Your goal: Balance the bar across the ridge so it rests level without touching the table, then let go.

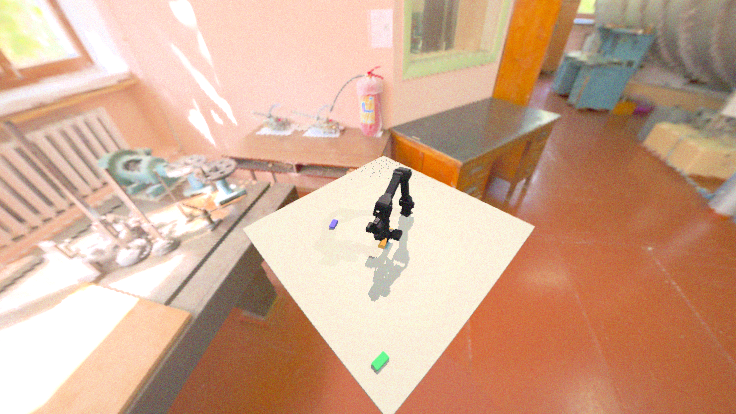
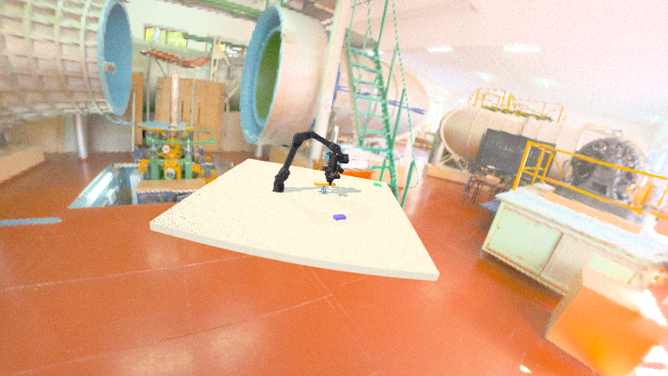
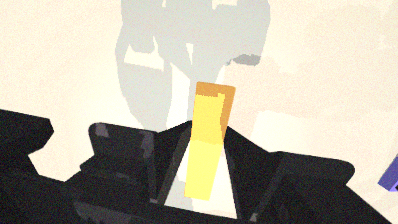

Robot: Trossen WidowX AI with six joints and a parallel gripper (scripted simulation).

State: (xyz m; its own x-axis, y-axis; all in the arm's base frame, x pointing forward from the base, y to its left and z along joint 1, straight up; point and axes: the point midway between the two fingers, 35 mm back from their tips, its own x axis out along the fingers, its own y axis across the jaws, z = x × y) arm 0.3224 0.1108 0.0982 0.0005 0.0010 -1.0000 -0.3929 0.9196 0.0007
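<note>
The bar lies 3 cm behind my gripper tip and 1 cm to the right of it. The rest, counted from my gripper tip: purple block (8 cm ahead, 36 cm to the right, 6 cm below); green block (42 cm ahead, 39 cm to the left, 6 cm below).
</note>
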